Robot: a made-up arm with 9 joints. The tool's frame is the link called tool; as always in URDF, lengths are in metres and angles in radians. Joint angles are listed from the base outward.
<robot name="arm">
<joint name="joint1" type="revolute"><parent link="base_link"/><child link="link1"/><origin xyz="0 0 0.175" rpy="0 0 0"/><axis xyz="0 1 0"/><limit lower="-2.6" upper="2.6"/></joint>
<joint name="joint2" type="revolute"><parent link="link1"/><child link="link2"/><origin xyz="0.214 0 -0.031" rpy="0 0 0"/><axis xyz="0 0 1"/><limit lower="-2.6" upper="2.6"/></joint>
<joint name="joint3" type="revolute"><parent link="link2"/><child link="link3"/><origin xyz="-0.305 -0.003 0.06" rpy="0 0 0"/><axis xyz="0 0 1"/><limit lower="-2.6" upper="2.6"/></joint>
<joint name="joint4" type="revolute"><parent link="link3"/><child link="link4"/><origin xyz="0.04 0.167 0.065" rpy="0 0 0"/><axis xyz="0 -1 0"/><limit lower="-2.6" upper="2.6"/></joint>
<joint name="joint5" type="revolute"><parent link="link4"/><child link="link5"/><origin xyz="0.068 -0.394 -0.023" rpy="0 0 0"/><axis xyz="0 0 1"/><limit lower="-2.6" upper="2.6"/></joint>
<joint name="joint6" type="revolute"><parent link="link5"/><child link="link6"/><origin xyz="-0.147 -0.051 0.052" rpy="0 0 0"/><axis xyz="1 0 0"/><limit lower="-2.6" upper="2.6"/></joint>
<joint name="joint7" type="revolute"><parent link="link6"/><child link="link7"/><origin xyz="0.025 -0.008 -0.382" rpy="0 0 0"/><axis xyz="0 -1 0"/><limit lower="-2.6" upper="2.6"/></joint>
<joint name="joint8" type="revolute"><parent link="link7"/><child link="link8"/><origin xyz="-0.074 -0.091 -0.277" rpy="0 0 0"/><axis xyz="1 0 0"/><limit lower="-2.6" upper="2.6"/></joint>
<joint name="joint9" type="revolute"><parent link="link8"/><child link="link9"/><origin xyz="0.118 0.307 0.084" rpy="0 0 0"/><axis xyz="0 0 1"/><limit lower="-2.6" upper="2.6"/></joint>
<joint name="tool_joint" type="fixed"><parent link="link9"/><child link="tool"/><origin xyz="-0.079 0.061 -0.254" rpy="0 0 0"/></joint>
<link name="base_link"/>
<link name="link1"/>
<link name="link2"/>
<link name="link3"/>
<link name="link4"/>
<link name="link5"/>
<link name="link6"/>
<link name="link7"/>
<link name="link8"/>
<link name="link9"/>
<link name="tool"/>
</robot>
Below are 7 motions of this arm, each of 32 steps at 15 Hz.
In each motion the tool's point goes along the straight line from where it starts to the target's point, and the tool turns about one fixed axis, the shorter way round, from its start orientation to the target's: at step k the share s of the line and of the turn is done. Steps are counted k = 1, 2, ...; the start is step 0. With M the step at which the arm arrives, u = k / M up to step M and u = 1 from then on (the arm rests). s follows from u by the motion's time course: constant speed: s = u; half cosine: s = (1 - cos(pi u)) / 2; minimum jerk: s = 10 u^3 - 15 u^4 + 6 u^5.
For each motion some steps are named. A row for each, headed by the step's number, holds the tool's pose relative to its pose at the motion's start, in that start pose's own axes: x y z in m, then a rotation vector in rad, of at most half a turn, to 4 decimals.
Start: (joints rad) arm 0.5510 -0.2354 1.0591 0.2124 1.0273 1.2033 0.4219 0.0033 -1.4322
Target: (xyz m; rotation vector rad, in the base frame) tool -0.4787 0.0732 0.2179 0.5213 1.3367 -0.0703
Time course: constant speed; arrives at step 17
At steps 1, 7, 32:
1: 0.0192 0.0020 0.0013 0.0062 -0.0168 -0.0023
7: 0.1344 0.0140 0.0093 0.0433 -0.1173 -0.0162
32: 0.3264 0.0340 0.0227 0.1051 -0.2849 -0.0394

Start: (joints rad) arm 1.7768 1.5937 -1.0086 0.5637 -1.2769 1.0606 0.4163 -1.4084 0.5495
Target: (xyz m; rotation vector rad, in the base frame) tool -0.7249 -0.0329 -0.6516 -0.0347 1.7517 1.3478
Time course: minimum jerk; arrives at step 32
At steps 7, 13, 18, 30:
7: -0.0103 -0.0243 -0.0320 -0.0698 0.0159 0.1011
13: -0.0463 -0.1090 -0.1431 -0.3125 0.0711 0.4527
18: -0.0868 -0.2044 -0.2685 -0.5863 0.1335 0.8493
30: -0.1406 -0.3312 -0.4349 -0.9496 0.2162 1.3758

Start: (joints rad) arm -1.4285 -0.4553 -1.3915 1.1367 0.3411 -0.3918 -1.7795 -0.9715 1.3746
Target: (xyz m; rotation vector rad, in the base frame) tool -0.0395 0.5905 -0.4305 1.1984 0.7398 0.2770
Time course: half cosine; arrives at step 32
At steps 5, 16, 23, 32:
5: -0.0175 0.0194 -0.0047 0.0293 0.0405 -0.0106
16: -0.1484 0.1640 -0.0402 0.2478 0.3432 -0.0897
23: -0.2426 0.2680 -0.0657 0.4051 0.5609 -0.1467
32: -0.2968 0.3280 -0.0804 0.4957 0.6864 -0.1795

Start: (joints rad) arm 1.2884 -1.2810 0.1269 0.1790 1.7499 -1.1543 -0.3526 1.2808 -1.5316
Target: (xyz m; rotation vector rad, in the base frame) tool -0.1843 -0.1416 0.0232 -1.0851 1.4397 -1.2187
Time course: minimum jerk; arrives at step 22
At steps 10, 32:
10: -0.0375 -0.0088 -0.0422 -0.0875 0.1329 -0.0729
32: -0.0903 -0.0211 -0.1016 -0.2108 0.3201 -0.1755

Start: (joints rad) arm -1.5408 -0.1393 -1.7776 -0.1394 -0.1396 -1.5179 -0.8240 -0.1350 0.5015
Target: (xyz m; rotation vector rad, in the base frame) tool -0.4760 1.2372 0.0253 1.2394 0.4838 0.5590
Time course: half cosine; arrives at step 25
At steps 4, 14, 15, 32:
4: -0.0485 0.0011 -0.0211 -0.0151 0.0255 0.0680
14: -0.4651 0.0110 -0.2030 -0.1446 0.2452 0.6531
15: -0.5127 0.0121 -0.2238 -0.1594 0.2703 0.7200
32: -0.7834 0.0185 -0.3419 -0.2435 0.4131 1.1001

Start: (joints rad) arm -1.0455 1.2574 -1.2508 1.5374 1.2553 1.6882 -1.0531 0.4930 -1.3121
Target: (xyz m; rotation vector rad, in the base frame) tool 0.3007 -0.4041 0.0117 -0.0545 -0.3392 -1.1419
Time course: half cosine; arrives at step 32
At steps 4, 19, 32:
4: 0.0071 0.0030 0.0121 0.0133 0.0118 -0.0373
19: 0.1199 0.0517 0.2044 0.2256 0.1994 -0.6321
32: 0.1858 0.0801 0.3168 0.3496 0.3091 -0.9798

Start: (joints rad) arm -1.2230 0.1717 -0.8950 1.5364 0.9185 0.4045 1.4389 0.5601 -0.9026
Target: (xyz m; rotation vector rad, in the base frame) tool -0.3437 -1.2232 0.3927 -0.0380 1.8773 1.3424
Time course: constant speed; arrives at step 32
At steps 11, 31, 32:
11: 0.1494 -0.2481 0.2973 -0.7091 -0.3581 0.1194
31: 0.4209 -0.6992 0.8378 -1.9983 -1.0091 0.3365
32: 0.4345 -0.7218 0.8648 -2.0627 -1.0416 0.3474

